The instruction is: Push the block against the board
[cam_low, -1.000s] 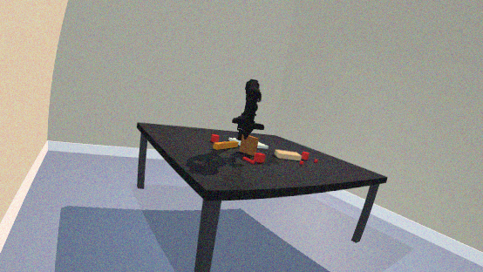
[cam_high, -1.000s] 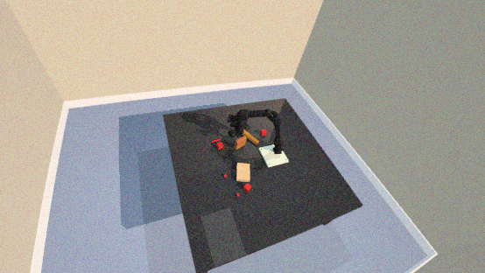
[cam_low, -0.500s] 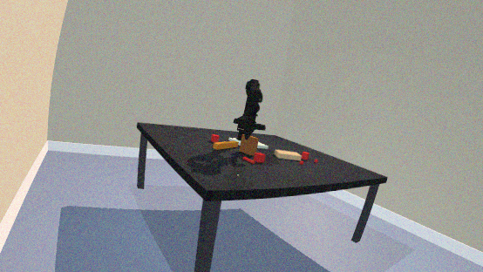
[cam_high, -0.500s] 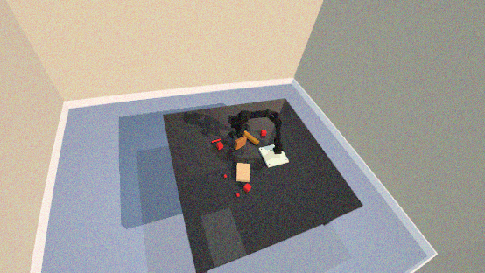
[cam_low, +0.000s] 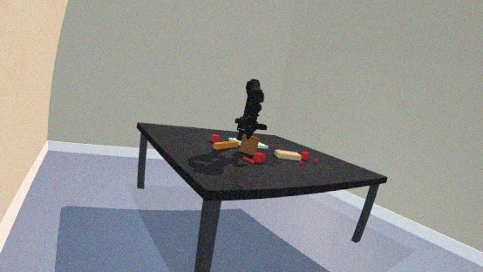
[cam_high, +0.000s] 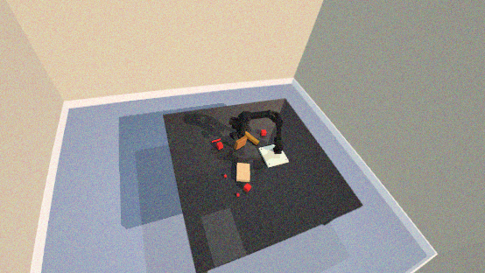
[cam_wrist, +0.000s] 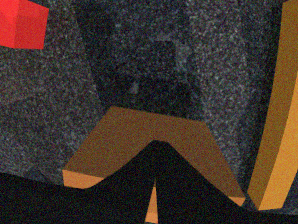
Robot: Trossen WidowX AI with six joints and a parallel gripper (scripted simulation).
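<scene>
The orange square block is 30 mm below my gripper tip, 20 mm to the left of it and 10 mm behind it. The rest, counted from my gripper tip: tan board 280 mm to the left, 70 mm below, 10 mm ahead; narrow orange board 110 mm behind, 80 mm to the right, 70 mm below.
</scene>
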